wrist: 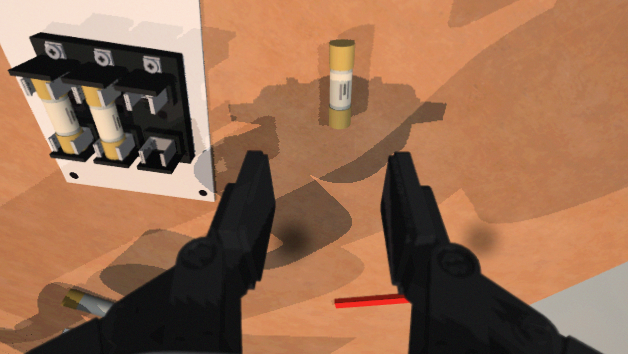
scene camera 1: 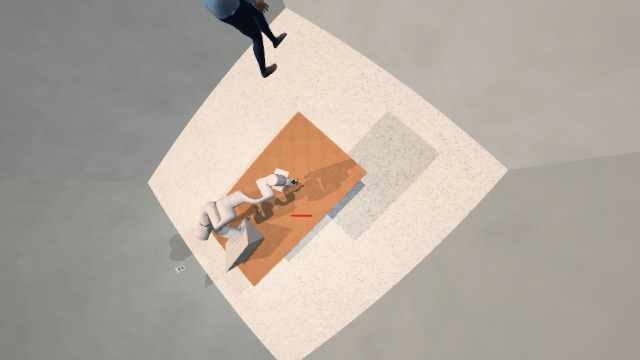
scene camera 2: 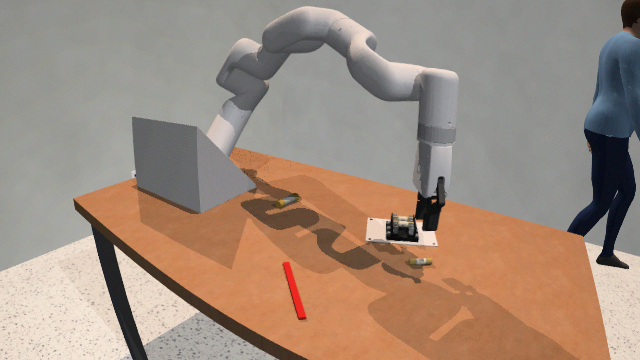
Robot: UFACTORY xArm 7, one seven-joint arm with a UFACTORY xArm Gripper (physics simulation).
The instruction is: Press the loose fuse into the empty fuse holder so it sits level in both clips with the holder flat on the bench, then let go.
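Places are measured from the arm's base along level axes (x left, y ahead, z down), in metres.
Pixels of known places: gripper, fingertip midpoint: (wrist: 327, 179) (scene camera 2: 425, 224); arm's base at its link origin: (scene camera 1: 239, 235) (scene camera 2: 210, 158).
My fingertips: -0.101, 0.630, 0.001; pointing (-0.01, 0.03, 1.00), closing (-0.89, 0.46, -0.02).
For each thing: its top centre in the pictures, then the offset to it from my fingertips, as dx, dy, dz. "spot": a spot on its surface instead.
- loose fuse at its top centre: (wrist: 341, 91) (scene camera 2: 421, 258) -0.006, +0.007, +0.075
- white plate at a spot on its surface: (wrist: 135, 182) spot: +0.104, -0.142, +0.087
- fuse-like cylinder at its top centre: (wrist: 93, 314) (scene camera 2: 287, 196) +0.128, -0.384, +0.069
- red strip at its top centre: (wrist: 410, 300) (scene camera 2: 293, 287) (scene camera 1: 301, 215) -0.202, -0.182, +0.083
A loose fuse (scene camera 2: 420, 261) (wrist: 341, 90) with yellow end caps and a white middle lies on the bench beside the holder's white plate. The black fuse holder (scene camera 2: 402, 237) (wrist: 186, 110) is on the white plate (scene camera 2: 376, 236) (wrist: 135, 182). Two of its positions hold fuses. The empty position, with bare clips (wrist: 157, 148), is at the right in the wrist view, on the side nearest the loose fuse. My gripper (wrist: 327, 179) is open and empty. In the wrist view the loose fuse shows beyond and between the fingertips, apart from them. Scene camera 1 is too distant to show the fuses clearly.
Another fuse-like cylinder (scene camera 2: 287, 200) (wrist: 90, 301), yellow-capped with a grey-blue middle, lies nearer the arm's base. A red strip (scene camera 1: 301, 215) (scene camera 2: 294, 290) (wrist: 370, 301) and a grey wedge-shaped block (scene camera 1: 247, 245) (scene camera 2: 172, 162) also show. A person (scene camera 1: 252, 32) (scene camera 2: 612, 100) is beyond the bench.
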